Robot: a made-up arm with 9 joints. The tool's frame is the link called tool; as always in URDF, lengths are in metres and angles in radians. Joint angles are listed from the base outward. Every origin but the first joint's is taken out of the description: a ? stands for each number. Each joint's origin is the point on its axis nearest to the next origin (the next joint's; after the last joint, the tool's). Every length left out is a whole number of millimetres.
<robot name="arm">
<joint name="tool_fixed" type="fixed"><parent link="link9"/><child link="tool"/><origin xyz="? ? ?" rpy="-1.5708 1.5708 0"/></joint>
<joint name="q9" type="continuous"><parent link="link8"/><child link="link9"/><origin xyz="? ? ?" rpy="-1.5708 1.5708 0"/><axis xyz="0 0 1"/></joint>
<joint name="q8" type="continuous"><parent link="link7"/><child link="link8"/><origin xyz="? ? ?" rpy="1.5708 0 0"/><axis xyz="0 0 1"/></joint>
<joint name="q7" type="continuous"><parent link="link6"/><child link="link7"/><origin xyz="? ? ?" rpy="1.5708 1.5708 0"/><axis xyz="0 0 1"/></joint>
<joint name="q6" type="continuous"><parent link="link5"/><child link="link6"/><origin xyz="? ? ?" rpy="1.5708 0 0"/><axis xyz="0 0 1"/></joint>
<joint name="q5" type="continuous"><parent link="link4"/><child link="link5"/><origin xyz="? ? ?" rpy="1.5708 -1.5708 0"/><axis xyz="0 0 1"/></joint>
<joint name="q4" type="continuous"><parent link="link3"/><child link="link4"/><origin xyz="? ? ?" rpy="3.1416 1.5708 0"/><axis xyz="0 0 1"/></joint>
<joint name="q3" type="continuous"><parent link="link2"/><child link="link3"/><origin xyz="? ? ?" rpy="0 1.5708 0"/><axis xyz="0 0 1"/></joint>
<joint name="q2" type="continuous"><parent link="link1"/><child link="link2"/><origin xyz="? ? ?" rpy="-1.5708 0 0"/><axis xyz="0 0 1"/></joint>
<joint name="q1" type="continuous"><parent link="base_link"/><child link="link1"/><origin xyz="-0.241 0 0.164" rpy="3.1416 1.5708 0"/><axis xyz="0 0 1"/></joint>
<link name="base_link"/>
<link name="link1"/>
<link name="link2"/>
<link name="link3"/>
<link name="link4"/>
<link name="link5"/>
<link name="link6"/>
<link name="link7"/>
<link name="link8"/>
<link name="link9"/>
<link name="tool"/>
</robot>
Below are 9 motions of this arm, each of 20 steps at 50 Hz.
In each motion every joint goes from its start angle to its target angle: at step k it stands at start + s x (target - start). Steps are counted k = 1, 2, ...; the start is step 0. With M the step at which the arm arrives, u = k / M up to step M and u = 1 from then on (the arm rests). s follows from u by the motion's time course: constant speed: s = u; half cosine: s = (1 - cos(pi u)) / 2; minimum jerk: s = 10 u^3 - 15 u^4 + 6 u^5.
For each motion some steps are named. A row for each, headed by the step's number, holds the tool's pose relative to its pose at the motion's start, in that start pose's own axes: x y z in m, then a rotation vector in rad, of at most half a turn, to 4 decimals.
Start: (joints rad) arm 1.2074 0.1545 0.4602 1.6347 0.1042 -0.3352 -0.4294 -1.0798 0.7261
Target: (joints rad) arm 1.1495 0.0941 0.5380 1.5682 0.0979 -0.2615 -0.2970 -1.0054 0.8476
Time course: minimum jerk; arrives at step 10
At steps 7, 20:
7: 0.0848 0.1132 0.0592 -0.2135 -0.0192 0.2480
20: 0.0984 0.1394 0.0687 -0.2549 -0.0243 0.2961

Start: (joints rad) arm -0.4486 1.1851 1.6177 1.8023 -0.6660 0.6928 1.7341 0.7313 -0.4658
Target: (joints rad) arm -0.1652 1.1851 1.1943 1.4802 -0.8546 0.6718 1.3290 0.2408 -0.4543
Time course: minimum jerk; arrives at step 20
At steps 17, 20:
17: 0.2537 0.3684 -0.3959 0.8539 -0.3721 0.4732
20: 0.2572 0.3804 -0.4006 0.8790 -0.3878 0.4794

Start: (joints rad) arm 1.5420 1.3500 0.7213 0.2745 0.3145 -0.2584 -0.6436 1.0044 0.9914
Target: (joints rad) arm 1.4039 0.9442 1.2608 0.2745 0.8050 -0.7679 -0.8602 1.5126 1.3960
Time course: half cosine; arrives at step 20
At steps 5, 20:
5: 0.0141 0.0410 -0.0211 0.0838 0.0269 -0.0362
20: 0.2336 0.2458 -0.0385 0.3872 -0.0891 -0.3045

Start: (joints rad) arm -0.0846 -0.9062 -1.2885 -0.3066 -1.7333 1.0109 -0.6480 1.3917 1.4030
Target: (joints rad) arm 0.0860 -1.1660 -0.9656 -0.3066 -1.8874 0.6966 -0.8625 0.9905 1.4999
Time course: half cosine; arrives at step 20
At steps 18, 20:
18: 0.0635 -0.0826 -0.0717 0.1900 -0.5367 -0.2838
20: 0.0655 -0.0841 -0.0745 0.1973 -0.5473 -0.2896

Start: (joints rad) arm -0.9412 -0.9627 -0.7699 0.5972 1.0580 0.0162 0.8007 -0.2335 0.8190
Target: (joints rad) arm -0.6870 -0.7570 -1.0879 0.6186 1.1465 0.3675 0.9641 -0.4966 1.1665
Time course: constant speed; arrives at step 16
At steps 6, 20:
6: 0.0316 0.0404 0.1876 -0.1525 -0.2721 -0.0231
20: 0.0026 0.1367 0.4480 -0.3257 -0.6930 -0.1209

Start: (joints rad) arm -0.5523 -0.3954 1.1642 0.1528 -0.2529 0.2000 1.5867 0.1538 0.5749
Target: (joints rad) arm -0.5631 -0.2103 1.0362 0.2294 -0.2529 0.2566 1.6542 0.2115 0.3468
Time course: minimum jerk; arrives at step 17
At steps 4, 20:
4: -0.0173 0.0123 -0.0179 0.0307 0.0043 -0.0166
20: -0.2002 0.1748 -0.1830 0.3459 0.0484 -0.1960

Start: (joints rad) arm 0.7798 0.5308 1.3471 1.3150 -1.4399 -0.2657 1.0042 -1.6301 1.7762
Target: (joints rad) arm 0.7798 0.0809 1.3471 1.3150 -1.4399 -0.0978 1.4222 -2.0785 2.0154
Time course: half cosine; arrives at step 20
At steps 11, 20:
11: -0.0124 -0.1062 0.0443 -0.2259 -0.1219 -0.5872
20: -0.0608 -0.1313 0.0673 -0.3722 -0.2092 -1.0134

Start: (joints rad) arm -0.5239 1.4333 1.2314 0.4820 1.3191 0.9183 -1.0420 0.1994 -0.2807
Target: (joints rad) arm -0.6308 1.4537 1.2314 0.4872 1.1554 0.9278 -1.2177 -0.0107 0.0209
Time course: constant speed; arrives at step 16
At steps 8, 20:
8: -0.0033 -0.0501 0.0623 -0.1539 -0.1010 -0.0268
20: -0.0212 -0.0939 0.1304 -0.3106 -0.2051 -0.0712

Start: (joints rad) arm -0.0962 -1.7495 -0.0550 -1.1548 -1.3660 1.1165 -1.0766 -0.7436 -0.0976
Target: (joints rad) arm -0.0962 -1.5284 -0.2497 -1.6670 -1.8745 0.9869 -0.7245 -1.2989 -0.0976
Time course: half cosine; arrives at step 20
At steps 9, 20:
9: 0.0830 -0.0144 0.1603 -0.3248 -0.0227 0.1028
20: 0.2594 0.0929 0.2775 -0.6722 0.0295 0.3965

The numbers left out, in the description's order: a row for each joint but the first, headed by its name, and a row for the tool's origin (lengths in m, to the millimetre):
tool: 0.273 -0.116 0
q9: 0.007 -0.277 0
q8: -0.026 0.227 0
q7: -0.107 0.219 0
q6: 0.06 -0.003 0
q5: 0.375 0.253 0
q4: -0.093 -0.09 0
q3: -0.432 -0.106 0
q2: -0.119 -0.009 0

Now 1 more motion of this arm.
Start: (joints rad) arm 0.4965 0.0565 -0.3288 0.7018 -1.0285 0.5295 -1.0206 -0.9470 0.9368
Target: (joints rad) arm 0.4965 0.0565 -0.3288 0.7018 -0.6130 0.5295 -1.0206 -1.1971 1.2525
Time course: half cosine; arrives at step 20
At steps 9, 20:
9: -0.0558 -0.0116 0.0008 0.0125 -0.0084 -0.1741
20: -0.1484 -0.0136 -0.0016 0.0193 0.0413 -0.4205

